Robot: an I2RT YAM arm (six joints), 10 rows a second.
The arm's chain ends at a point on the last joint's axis. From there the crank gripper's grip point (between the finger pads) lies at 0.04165 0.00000 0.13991 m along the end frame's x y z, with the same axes.
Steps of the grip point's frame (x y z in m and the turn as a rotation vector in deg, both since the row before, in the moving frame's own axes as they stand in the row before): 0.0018 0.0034 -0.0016 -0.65 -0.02 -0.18; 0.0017 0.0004 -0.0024 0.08 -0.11 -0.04; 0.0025 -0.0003 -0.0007 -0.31 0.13 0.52; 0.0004 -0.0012 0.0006 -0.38 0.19 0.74; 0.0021 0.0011 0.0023 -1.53 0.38 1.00; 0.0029 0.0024 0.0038 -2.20 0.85 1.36; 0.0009 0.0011 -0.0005 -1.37 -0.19 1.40; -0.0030 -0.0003 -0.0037 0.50 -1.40 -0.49; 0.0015 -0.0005 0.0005 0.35 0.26 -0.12; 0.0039 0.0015 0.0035 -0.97 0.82 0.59
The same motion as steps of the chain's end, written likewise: 0.0018 0.0019 -0.0016 -0.65 -0.02 -0.18; 0.0020 0.0006 -0.0025 0.08 -0.11 -0.04; 0.0022 -0.0014 -0.0006 -0.31 0.13 0.52; -0.0001 -0.0027 0.0007 -0.38 0.19 0.74; 0.0012 -0.0034 0.0026 -1.53 0.38 1.00; 0.0009 -0.0040 0.0046 -2.20 0.85 1.36; 0.0014 -0.0033 -0.0006 -1.37 -0.19 1.40; 0.0004 0.0013 -0.0047 0.50 -1.40 -0.49; 0.0009 0.0004 0.0007 0.35 0.26 -0.12; 0.0019 -0.0013 0.0041 -0.97 0.82 0.59
